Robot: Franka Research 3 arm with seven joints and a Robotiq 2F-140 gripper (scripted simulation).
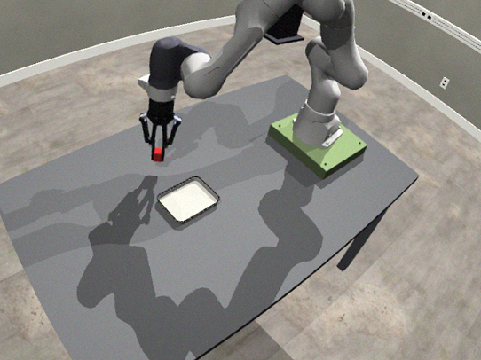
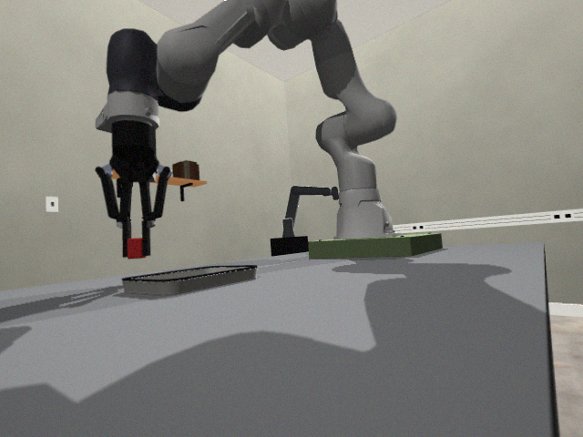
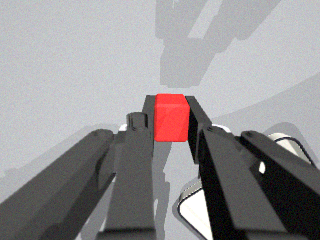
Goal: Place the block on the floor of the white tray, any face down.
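Right now my hand is 17 cm to the right of the white tray and 7 cm above it. Round my hand: red block (2 cm below).
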